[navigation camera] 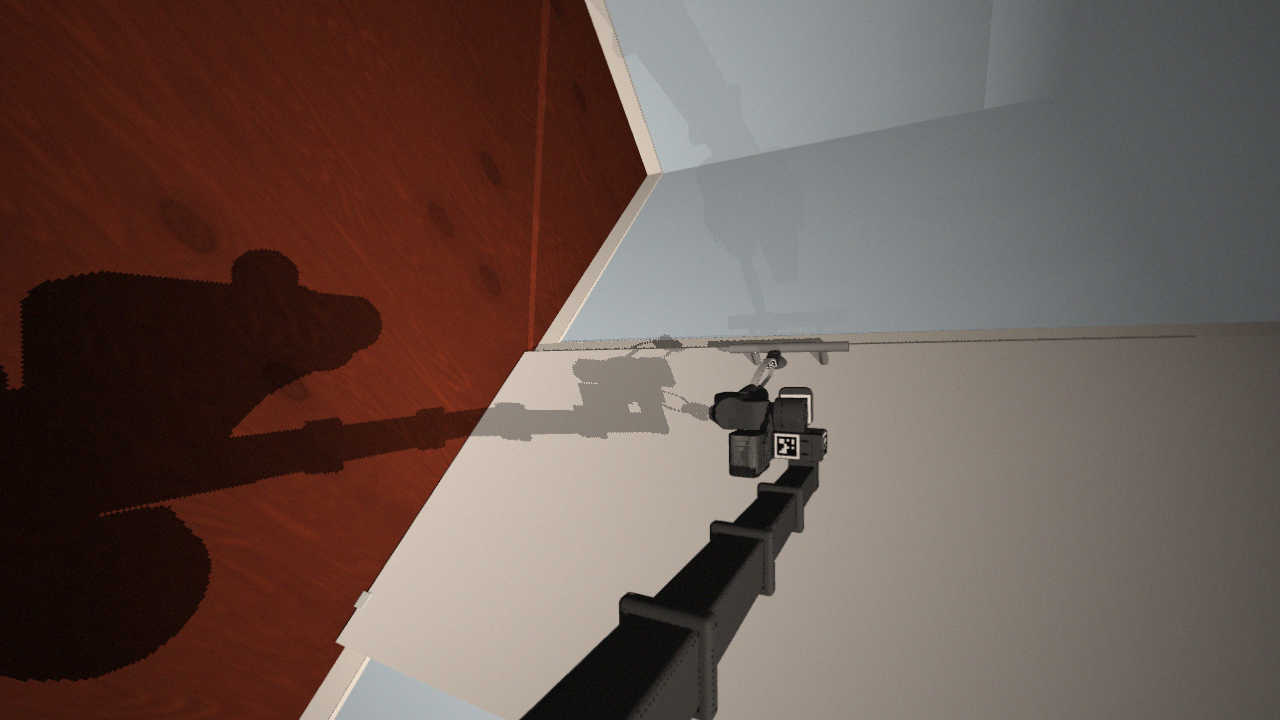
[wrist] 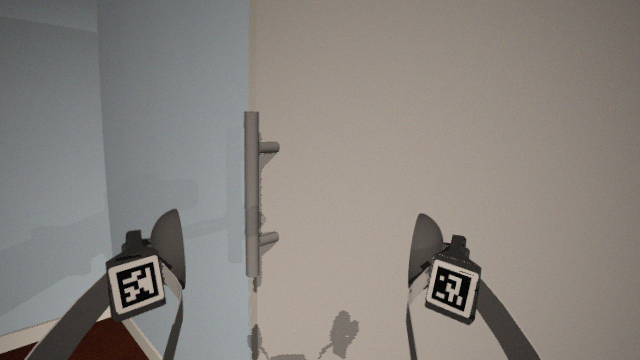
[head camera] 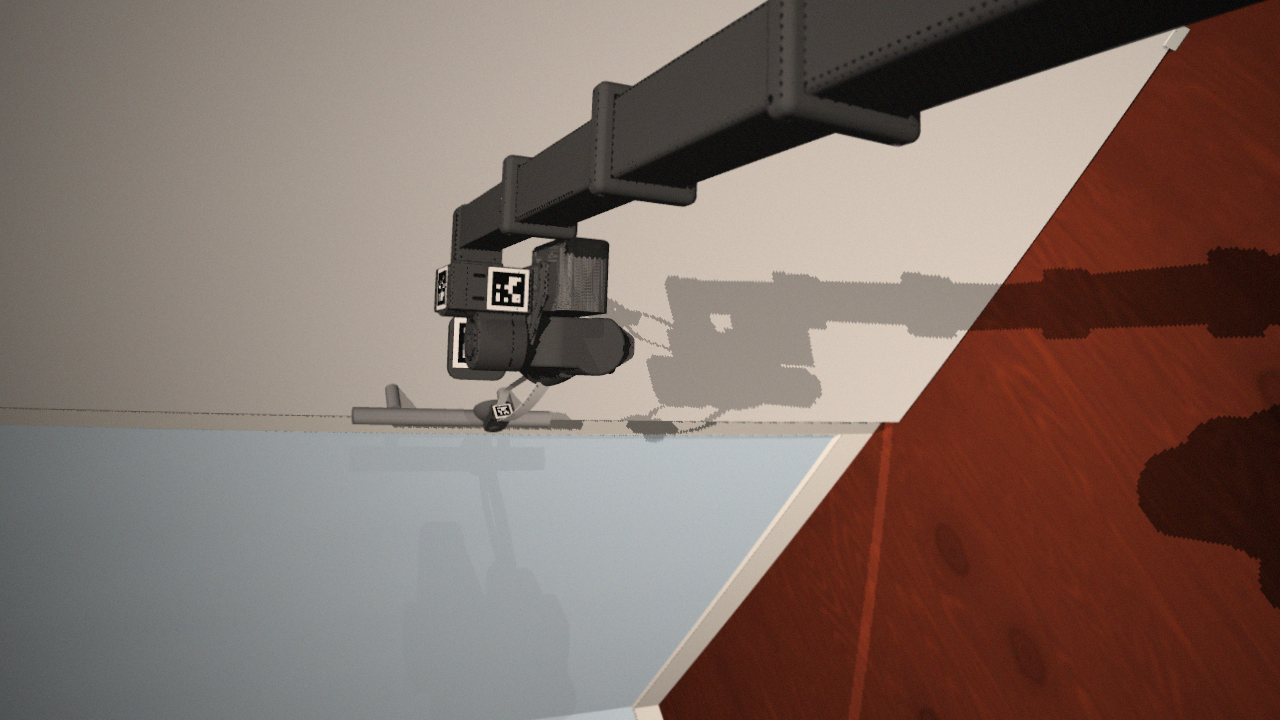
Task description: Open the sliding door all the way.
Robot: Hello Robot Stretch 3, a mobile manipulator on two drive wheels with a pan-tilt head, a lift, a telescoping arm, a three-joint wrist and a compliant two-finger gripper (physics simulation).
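Places are measured from the robot's base along level axes (x right, y back, z down), in centimetres.
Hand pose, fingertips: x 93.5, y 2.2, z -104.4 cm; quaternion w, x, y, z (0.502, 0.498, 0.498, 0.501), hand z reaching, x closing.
Observation:
Each offset is from my fingertips to the top centre of the thing. "*": to the spot under its first point. Level surfaces: height alone.
The sliding door (head camera: pixel 223 223) (navigation camera: pixel 984 501) (wrist: pixel 450 125) is a plain beige panel whose edge runs along a blue wall. Its grey bar handle {* dx +39.6, dy -9.3, dz +1.2 cm} (head camera: pixel 420 416) (navigation camera: pixel 834 346) (wrist: pixel 251 175) stands upright in the wrist view, on two short posts at that edge. My gripper (head camera: pixel 499 413) (navigation camera: pixel 773 360) (wrist: pixel 299 239) is open and empty. In the wrist view, the handle's lower part appears between the fingertips, closer to the left one. In the head view, a fingertip overlaps the handle and hides part of it. I cannot tell whether they touch.
The blue wall (head camera: pixel 223 555) (navigation camera: pixel 939 223) (wrist: pixel 150 100) meets the door's handle side. A pale baseboard {* dx +98.1, dy -52.4, dz +102.8 cm} (head camera: pixel 760 573) (navigation camera: pixel 608 259) runs along the red-brown wood floor {dz +104.4 cm} (head camera: pixel 1029 537) (navigation camera: pixel 402 134) (wrist: pixel 107 342). The telescoping arm (head camera: pixel 698 125) (navigation camera: pixel 680 600) reaches out along the door.

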